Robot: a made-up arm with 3 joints.
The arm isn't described. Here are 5 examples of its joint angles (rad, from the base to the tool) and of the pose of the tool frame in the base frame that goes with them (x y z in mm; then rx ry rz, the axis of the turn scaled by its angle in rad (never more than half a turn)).
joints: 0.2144 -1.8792 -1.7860
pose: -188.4 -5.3 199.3 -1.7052 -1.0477 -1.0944
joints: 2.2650 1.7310 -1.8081
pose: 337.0 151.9 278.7 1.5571 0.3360 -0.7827
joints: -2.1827 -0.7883 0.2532
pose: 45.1 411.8 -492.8 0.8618 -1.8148 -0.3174
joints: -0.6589 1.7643 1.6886
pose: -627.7 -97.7 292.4 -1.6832 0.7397 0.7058
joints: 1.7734 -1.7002 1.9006
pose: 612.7 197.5 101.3 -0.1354 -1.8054 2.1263
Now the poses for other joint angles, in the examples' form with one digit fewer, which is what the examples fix.
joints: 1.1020 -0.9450 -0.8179
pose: -81 290 356 -0.777 0.263 -0.544
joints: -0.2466 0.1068 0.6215
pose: -721 150 250 -0.045 0.375 0.097
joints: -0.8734 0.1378 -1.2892
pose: -267 180 -183 0.035 -2.159 0.165
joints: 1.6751 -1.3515 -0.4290
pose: 143 372 285 -1.242 1.041 -0.709
